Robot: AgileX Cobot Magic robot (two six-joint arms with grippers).
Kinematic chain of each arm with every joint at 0, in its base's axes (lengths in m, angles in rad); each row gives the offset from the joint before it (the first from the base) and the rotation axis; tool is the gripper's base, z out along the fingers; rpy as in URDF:
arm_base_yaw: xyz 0 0 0.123 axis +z
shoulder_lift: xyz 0 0 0 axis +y
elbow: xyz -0.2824 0 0.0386 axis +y
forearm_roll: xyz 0.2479 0 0.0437 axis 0.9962 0 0.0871
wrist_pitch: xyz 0 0 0 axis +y
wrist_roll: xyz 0.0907 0 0.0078 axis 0.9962 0 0.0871
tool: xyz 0 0 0 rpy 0 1.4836 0
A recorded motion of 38 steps. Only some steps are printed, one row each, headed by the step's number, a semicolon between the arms.
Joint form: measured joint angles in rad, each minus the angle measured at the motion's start. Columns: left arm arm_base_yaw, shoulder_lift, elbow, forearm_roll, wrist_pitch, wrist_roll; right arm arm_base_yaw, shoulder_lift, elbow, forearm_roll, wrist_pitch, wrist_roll.
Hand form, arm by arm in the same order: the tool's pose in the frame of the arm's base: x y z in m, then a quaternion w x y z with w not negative. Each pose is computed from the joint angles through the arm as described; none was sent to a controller.
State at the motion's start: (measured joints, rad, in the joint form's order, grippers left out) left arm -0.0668 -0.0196 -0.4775 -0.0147 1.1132 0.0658; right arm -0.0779 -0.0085 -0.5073 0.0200 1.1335 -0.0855
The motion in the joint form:
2: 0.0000 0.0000 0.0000 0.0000 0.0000 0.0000; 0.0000 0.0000 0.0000 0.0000 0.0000 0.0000
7: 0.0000 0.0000 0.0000 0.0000 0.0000 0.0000; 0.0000 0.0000 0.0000 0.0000 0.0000 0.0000
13: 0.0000 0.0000 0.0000 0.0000 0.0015 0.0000; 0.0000 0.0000 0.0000 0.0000 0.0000 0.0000
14: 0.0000 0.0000 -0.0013 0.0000 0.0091 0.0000; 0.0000 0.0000 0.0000 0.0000 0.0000 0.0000
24: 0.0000 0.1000 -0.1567 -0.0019 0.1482 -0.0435; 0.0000 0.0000 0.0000 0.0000 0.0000 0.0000
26: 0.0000 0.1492 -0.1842 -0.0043 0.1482 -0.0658; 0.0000 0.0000 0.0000 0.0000 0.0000 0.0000
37: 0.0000 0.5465 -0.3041 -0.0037 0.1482 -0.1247; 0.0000 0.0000 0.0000 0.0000 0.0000 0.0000
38: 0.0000 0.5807 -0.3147 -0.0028 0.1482 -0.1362; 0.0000 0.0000 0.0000 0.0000 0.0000 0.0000
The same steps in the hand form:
2: -0.0076 -0.0007 0.2666 0.49768 0.05793 0.86539 -0.00758; -0.0100 0.0024 0.2733 0.49614 -0.00412 0.86769 -0.03063
7: -0.0076 -0.0007 0.2666 0.49768 0.05793 0.86539 -0.00758; -0.0100 0.0024 0.2733 0.49614 -0.00412 0.86769 -0.03063
13: -0.0077 -0.0007 0.2665 0.49703 0.05796 0.86576 -0.00758; -0.0100 0.0024 0.2733 0.49614 -0.00412 0.86769 -0.03063
14: -0.0081 -0.0007 0.2663 0.49430 0.05809 0.86732 -0.00758; -0.0100 0.0024 0.2733 0.49614 -0.00412 0.86769 -0.03063
24: -0.0166 -0.0003 0.2987 0.45720 0.04097 0.88823 -0.01836; -0.0100 0.0024 0.2733 0.49614 -0.00412 0.86769 -0.03063
26: -0.0109 -0.0009 0.3066 0.44726 0.03132 0.89353 -0.02434; -0.0100 0.0024 0.2733 0.49614 -0.00412 0.86769 -0.03063
37: 0.0590 -0.0055 0.3307 0.31870 0.00389 0.94740 -0.02927; -0.0100 0.0024 0.2733 0.49614 -0.00412 0.86769 -0.03063
38: 0.0658 -0.0059 0.3315 0.30738 -0.00167 0.95112 -0.02989; -0.0100 0.0024 0.2733 0.49614 -0.00412 0.86769 -0.03063

